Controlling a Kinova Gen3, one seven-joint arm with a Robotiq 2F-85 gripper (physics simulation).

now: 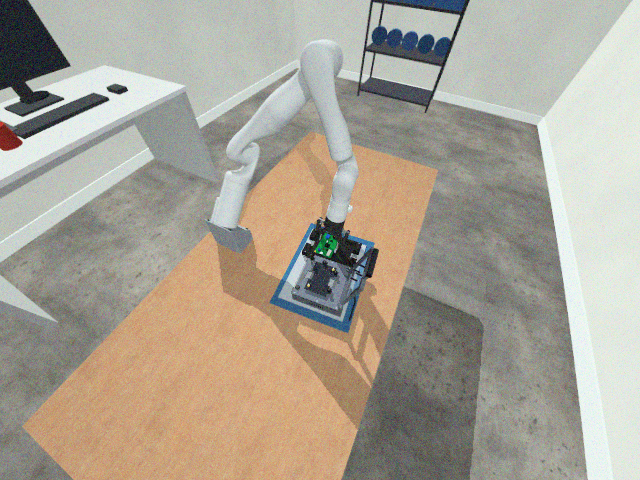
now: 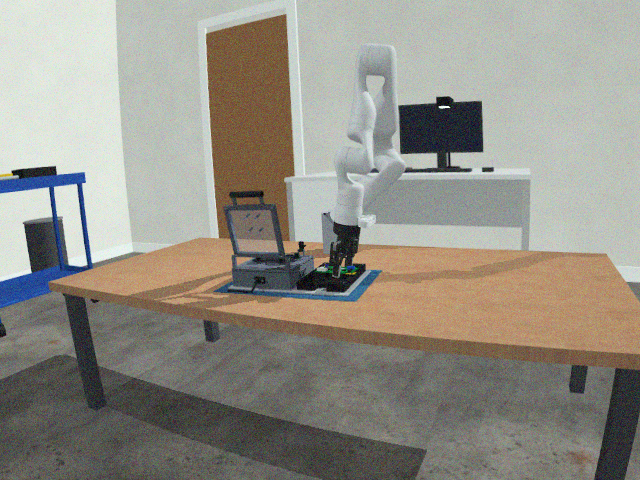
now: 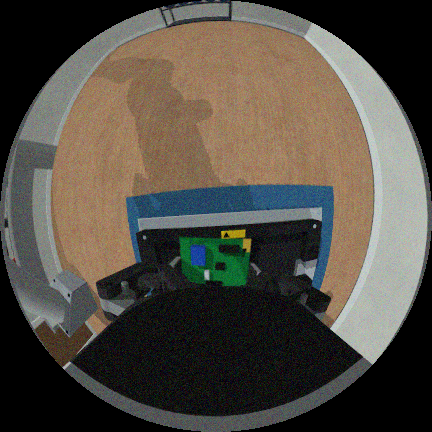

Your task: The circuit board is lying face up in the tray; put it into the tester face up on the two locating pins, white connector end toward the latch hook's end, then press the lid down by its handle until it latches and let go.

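Frame: origin at the arm's base, x up, y back, z right, level; metres.
Seen in the pictures: gripper, fingertip midpoint: [image 1: 328, 243] [image 2: 342, 273] [image 3: 213, 268]; arm's base, origin of the base link: [image 1: 225, 224] [image 3: 57, 305].
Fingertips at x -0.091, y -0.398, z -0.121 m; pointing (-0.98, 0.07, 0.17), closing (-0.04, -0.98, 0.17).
Pixels of each thing's top centre, then the offset from my fingertips to it. "spot": a spot on its surface instead. Level surfaces: height alone.
- green circuit board, middle of its top: [image 3: 213, 288] [image 2: 336, 266] [image 1: 327, 243] dx +0.018, dy +0.001, dz +0.016 m
- black tray, surface spot: [image 3: 282, 241] spot: dx -0.003, dy -0.081, dz -0.023 m
- blue mat, its level: dx -0.019 m
- black handle, middle of its top: [image 2: 246, 191] [image 1: 373, 261] dx +0.255, dy -0.176, dz +0.193 m
- wooden table, its level: dx -0.021 m
The green circuit board [image 1: 327, 245] [image 3: 217, 261] lies face up in the black tray [image 1: 356, 248] [image 2: 317, 281] [image 3: 282, 241] on a blue mat [image 1: 281, 300] [image 2: 364, 283] [image 3: 241, 197]. My gripper [image 1: 328, 248] [image 2: 338, 266] [image 3: 213, 268] is down in the tray. Its finger pads press against the board's two long edges. The grey tester [image 1: 320, 291] [image 2: 269, 272] stands beside the tray on the same mat. Its lid [image 2: 252, 230] stands open and upright, with the black handle [image 2: 246, 195] at the top. The nest with the pins shows from above, too small to make out.
The arm's base [image 1: 230, 234] is mounted on the wooden table [image 1: 207, 361] [image 2: 465, 299] left of the mat. A white desk [image 1: 103, 113] with a monitor, a black shelf rack [image 1: 364, 56] and a blue cart [image 2: 51, 181] stand off the table.
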